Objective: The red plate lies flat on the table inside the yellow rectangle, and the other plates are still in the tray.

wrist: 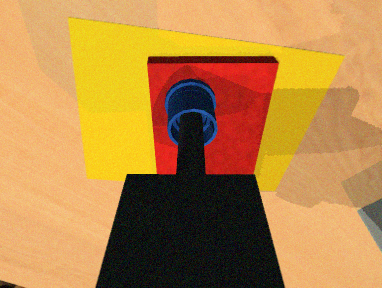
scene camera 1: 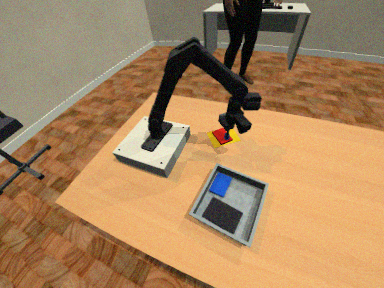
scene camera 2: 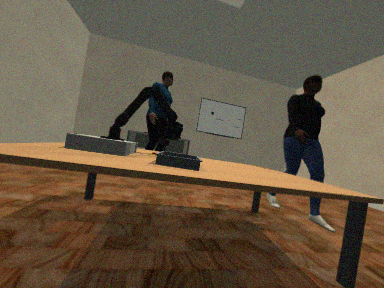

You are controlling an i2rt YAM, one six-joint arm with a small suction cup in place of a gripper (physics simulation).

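Seen in the pictures: hand, its tool point: (wrist: 191,99) (scene camera 1: 226,138); arm's base, origin of its link: (scene camera 1: 157,135) (scene camera 2: 113,139).
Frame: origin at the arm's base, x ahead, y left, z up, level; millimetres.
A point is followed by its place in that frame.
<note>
The red plate (scene camera 1: 219,135) {x 272, y 166, z -63 mm} (wrist: 241,124) {x 279, y 150, z -63 mm} lies flat on the table inside the yellow rectangle (scene camera 1: 214,143) {x 263, y 111, z -72 mm} (wrist: 113,92) {x 344, y 196, z -72 mm}, with yellow showing on three sides in the wrist view. My blue suction cup (scene camera 1: 226,136) (wrist: 190,99) stands over the plate's middle, at or just above its top face; I cannot tell whether it touches. The suction is off. The blue plate (scene camera 1: 220,184) {x 367, y -105, z -59 mm} and the black plate (scene camera 1: 222,214) {x 413, y -219, z -60 mm} lie in the grey tray (scene camera 1: 244,198) {x 474, y -123, z -70 mm} (scene camera 2: 178,161) {x 416, y -277, z -44 mm}, which stands nearer the table's front.
The arm's grey base block (scene camera 1: 151,148) {x 25, y -88, z 12 mm} (scene camera 2: 99,144) {x 3, y -167, z -30 mm} stands left of the rectangle. A corner of the tray (wrist: 374,223) shows at the wrist view's right edge. Two people (scene camera 2: 305,124) (scene camera 2: 159,105) stand beyond the table, near a grey desk (scene camera 1: 298,18).
</note>
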